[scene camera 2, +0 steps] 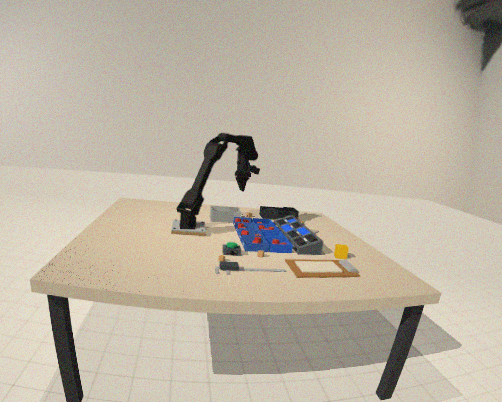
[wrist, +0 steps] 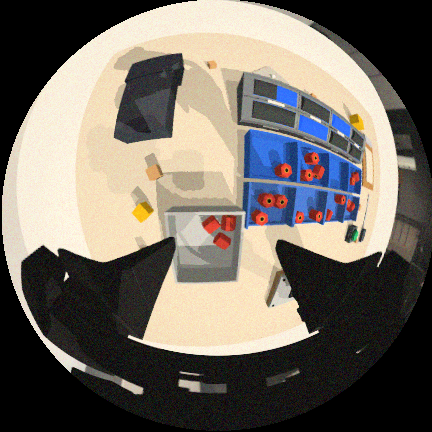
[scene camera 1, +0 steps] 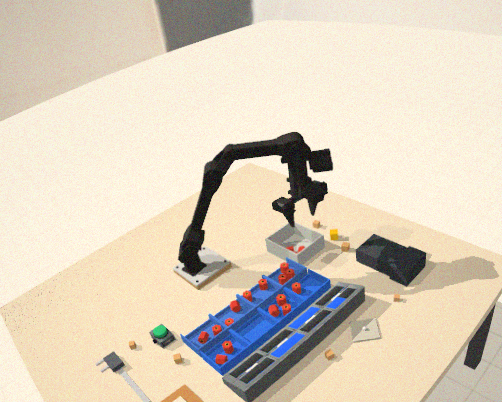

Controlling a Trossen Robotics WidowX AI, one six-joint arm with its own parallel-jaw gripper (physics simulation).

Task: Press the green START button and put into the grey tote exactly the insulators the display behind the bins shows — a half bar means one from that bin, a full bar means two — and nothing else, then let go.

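Places are measured from the arm's base along level axes (x back, y right, z up), in metres.
Pixels of known places: gripper, between the fingertips: (scene camera 2: 241, 190) (wrist: 226, 244) (scene camera 1: 302, 221); arm's base, origin of its link: (scene camera 2: 187, 226) (scene camera 1: 194, 267).
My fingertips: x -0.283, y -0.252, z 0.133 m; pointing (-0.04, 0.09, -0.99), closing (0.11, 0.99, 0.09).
Observation:
For each thing: its top centre in the pictures, then the offset to it from my fingertips. "spot": a spot on its surface instead.
- grey tote, centre of its top: (wrist: 205, 253) (scene camera 1: 294, 236) (scene camera 2: 225, 208) dx +0.070, dy -0.024, dz -0.102 m
- display, a spot on its surface: (scene camera 1: 290, 344) spot: dx -0.222, dy +0.349, dz -0.094 m
- half bar, centre of its top: (wrist: 279, 87) (scene camera 1: 342, 295) dx -0.232, dy +0.132, dz -0.093 m
- green START button, centre of its top: (scene camera 1: 159, 329) (scene camera 2: 232, 242) (wrist: 356, 235) dx +0.135, dy +0.515, dz -0.115 m
- black box, centre of its top: (wrist: 144, 85) (scene camera 1: 390, 251) (scene camera 2: 279, 208) dx -0.248, dy -0.112, dz -0.100 m
- yellow cube, centre of its top: (wrist: 139, 212) (scene camera 1: 333, 231) dx -0.008, dy -0.142, dz -0.129 m
- small wooden cube, centre of its top: (wrist: 151, 171) (scene camera 1: 345, 244) dx -0.079, dy -0.107, dz -0.133 m
- plug, a spot on its surface: (scene camera 1: 114, 361) (scene camera 2: 232, 263) spot: dx +0.164, dy +0.674, dz -0.137 m
- orange-brown frame, a spot on its surface: (scene camera 2: 295, 270) spot: dx -0.048, dy +0.700, dz -0.150 m
My gripper (scene camera 1: 303, 220) (scene camera 2: 242, 188) (wrist: 226, 244) is open and empty, its fingers above the grey tote (scene camera 1: 278, 250) (scene camera 2: 225, 215) (wrist: 207, 275). In the wrist view three red insulators, the left one (wrist: 211, 224), the right one (wrist: 228, 222) and the lower one (wrist: 222, 241), lie apart inside the tote. The blue bins (scene camera 1: 252, 327) (wrist: 262, 150) hold several more insulators. The display (scene camera 1: 290, 344) (scene camera 2: 298, 231) (wrist: 272, 116) behind them shows one half bar (wrist: 287, 94) and two full bars, one (wrist: 313, 127) in the near row and one (wrist: 341, 122) in the far row. The green START button (scene camera 1: 160, 331) (scene camera 2: 231, 245) (wrist: 355, 235) stands beyond the bins' far end from the tote.
A black box (scene camera 1: 390, 257) (scene camera 2: 279, 212) (wrist: 150, 107) stands past the tote. A yellow cube (scene camera 1: 334, 234) (wrist: 143, 212) and a small wooden cube (scene camera 1: 345, 246) (wrist: 154, 172) lie beside the tote. A plug (scene camera 1: 114, 361) (scene camera 2: 229, 266) and an orange-brown frame (scene camera 2: 295, 270) lie near the button end.

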